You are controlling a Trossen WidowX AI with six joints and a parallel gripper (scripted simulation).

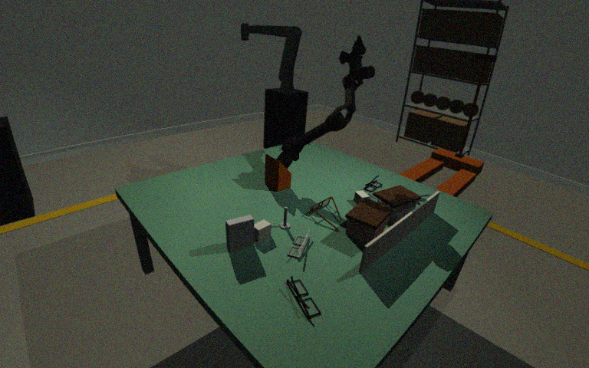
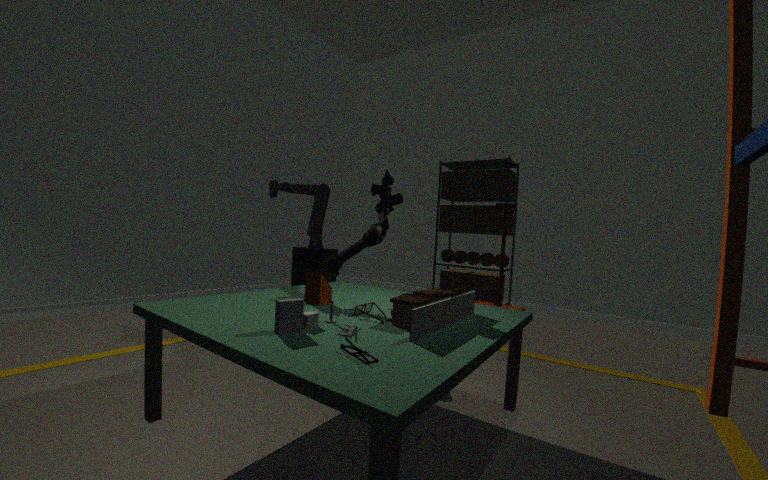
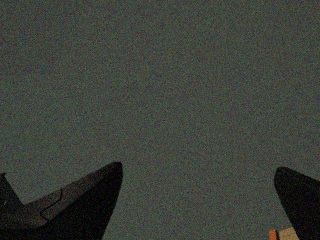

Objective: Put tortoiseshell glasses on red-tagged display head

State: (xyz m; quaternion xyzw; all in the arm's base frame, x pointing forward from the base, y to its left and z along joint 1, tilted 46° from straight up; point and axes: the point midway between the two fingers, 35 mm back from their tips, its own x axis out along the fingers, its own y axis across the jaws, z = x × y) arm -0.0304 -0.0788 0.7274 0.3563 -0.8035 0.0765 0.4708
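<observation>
My gripper tip is 69 cm to the left of the small stand, 68 cm above it and 28 cm short of it. Round my gripper tip: white panel: 65 cm below, 62 cm ahead, 37 cm to the right; brown stepped display head: 65 cm below, 49 cm ahead, 48 cm to the right.
</observation>
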